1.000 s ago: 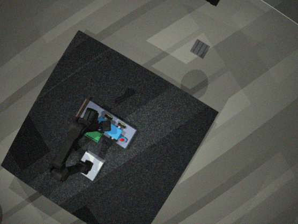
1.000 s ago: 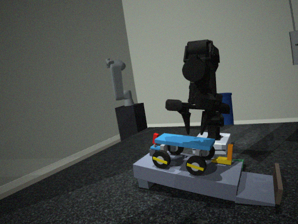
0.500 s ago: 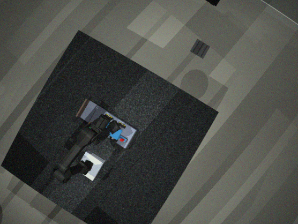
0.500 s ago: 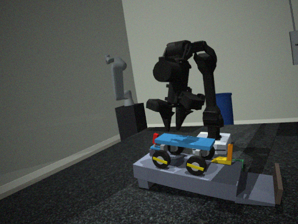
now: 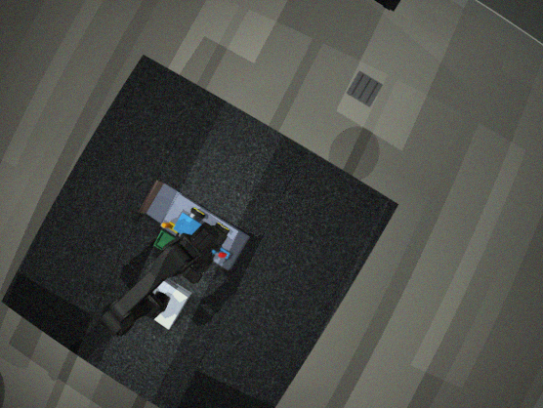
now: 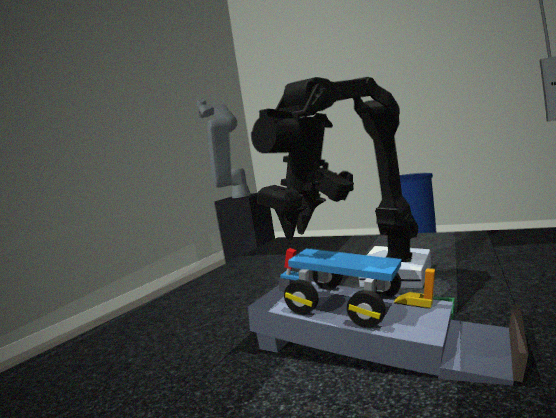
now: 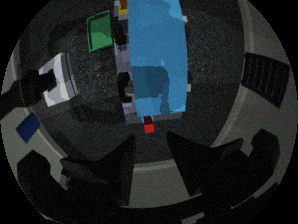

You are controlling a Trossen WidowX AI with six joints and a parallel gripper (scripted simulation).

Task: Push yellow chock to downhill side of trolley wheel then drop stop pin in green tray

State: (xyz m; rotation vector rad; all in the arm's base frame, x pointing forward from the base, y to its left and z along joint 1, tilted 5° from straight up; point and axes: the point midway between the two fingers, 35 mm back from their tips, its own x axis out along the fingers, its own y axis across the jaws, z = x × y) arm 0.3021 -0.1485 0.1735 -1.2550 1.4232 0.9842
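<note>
Now: the red-headed stop pin 2 cm to the right of my gripper tip and 6 cm below it. Also, from my gripper tip: yellow chock 1 cm behind, 21 cm to the left, 11 cm below; then blue trolley 3 cm ahead, 9 cm to the left, 8 cm below; then grey ramp 3 cm ahead, 10 cm to the left, 15 cm below.
</note>
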